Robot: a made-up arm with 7 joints.
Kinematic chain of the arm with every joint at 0, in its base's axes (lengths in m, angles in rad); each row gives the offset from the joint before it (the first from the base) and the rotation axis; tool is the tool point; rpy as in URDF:
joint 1: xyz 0.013 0.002 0.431 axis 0 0.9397 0.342
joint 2: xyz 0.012 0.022 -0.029 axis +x
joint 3: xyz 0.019 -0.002 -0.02 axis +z
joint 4: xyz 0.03 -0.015 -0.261 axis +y
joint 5: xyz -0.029 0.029 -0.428 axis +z
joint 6: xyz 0.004 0 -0.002 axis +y
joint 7: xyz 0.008 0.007 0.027 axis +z
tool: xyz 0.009 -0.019 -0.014 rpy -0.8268 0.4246 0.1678
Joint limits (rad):
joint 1: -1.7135..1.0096
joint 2: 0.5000..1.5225
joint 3: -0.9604..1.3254
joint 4: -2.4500..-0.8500
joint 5: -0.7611..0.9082
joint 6: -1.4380..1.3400
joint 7: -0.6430..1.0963
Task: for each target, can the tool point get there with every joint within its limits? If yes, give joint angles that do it. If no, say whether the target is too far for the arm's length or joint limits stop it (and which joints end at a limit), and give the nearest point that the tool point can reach.
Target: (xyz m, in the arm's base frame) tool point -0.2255 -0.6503 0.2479
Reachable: no: joint limits stop it (at a limit: joint 1, joint 2, joint 3, joint 4, joint 5, joint 6) | nearest point -0.0002 -0.3255 0.5433 | short by 0.493 m
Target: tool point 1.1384 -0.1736 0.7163
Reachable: no: too far | nearest point 0.7246 -0.1034 0.6134 | short by 0.432 m
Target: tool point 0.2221 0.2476 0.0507
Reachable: yes | joints 0.7722 0.7899 0.0574 -1.9038 0.0689 -0.2295 -0.3072
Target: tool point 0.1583 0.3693 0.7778
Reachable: yes | joints -0.7974 1.0532 1.0810 -1.7013 -0.2592 0.1493 -0.1427
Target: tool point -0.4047 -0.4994 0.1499
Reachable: no: joint limits stop it (at a limit: joint 1, joint 2, joint 3, joint 5) | nearest point -0.1464 -0.1567 -0.0886 | short by 0.491 m
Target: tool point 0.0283 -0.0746 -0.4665
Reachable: no: too far | nearest point 0.0256 0.0073 -0.2811 | short by 0.203 m
